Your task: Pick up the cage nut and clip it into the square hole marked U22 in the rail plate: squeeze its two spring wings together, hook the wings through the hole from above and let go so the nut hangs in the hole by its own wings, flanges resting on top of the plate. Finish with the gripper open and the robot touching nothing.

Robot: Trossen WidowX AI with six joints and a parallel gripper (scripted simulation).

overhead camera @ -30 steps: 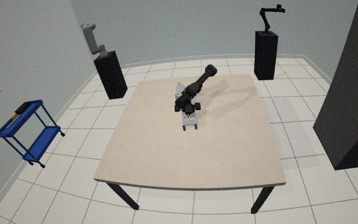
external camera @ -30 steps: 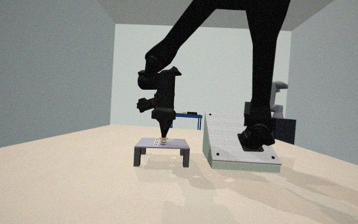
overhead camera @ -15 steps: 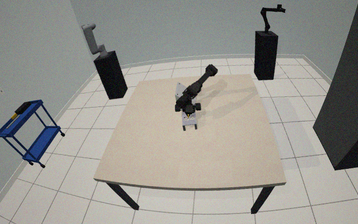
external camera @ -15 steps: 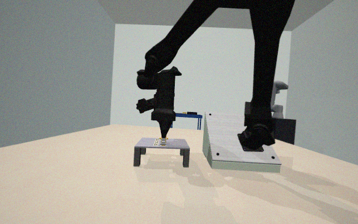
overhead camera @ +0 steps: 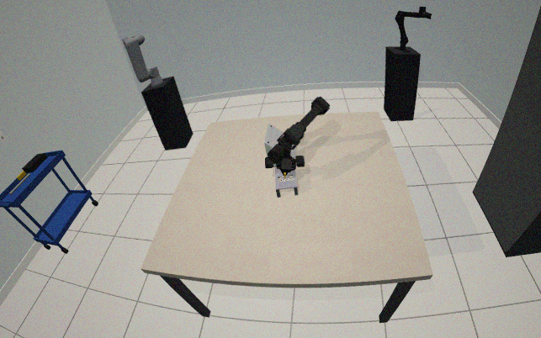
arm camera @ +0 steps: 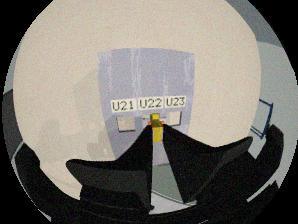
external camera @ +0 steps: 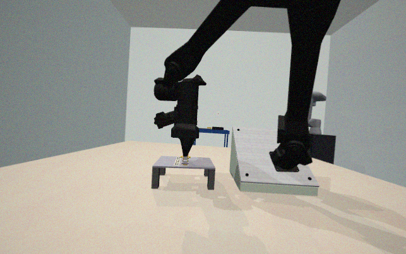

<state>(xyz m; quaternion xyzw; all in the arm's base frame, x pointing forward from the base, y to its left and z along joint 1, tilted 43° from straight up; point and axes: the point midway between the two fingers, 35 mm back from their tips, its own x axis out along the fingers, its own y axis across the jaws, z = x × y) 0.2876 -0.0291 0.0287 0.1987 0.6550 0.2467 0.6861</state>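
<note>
Right now my gripper tip is 10 mm above the cage nut.
</note>
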